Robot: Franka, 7 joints.
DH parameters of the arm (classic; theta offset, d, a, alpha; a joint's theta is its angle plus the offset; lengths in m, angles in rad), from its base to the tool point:
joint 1: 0 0.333 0 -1.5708
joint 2: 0 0 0 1.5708
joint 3: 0 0.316 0.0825 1.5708
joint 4: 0 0 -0.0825 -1.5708
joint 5: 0 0.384 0 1.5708
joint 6: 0 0 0.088 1.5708
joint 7: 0 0.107 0 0
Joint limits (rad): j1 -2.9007..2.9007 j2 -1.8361..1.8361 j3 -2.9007..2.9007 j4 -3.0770..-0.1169 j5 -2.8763..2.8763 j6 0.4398..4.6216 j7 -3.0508..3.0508
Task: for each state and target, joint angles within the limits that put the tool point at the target. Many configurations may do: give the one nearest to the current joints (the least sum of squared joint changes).
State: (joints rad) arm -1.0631 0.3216 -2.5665 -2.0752 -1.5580 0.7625 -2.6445
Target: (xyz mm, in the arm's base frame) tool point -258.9 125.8 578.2
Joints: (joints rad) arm -0.9196 0.5128 -2.4215 -2.4485 -1.3648 0.5819 -2.6445
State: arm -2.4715 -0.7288 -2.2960 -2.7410 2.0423 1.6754 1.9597
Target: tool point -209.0 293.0 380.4
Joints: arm -2.7892 -1.0259 -1.6680 -2.8148 1.8754 1.2564 1.9597
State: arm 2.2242 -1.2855 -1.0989 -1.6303 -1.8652 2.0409 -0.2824
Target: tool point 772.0 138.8 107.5
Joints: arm 2.6724 -1.8361 -1.5844 -1.0401 -1.9521 2.0783 -0.2824
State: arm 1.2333 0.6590 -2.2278 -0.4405 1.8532 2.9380 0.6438
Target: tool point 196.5 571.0 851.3
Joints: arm 1.2432 1.0359 -2.2288 -0.1169 1.8569 3.3999 0.6438
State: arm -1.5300 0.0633 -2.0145 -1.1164 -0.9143 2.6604 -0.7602
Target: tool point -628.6 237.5 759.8
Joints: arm -1.1637 -0.4480 -2.0586 -1.2171 -0.9050 2.6192 -0.7602
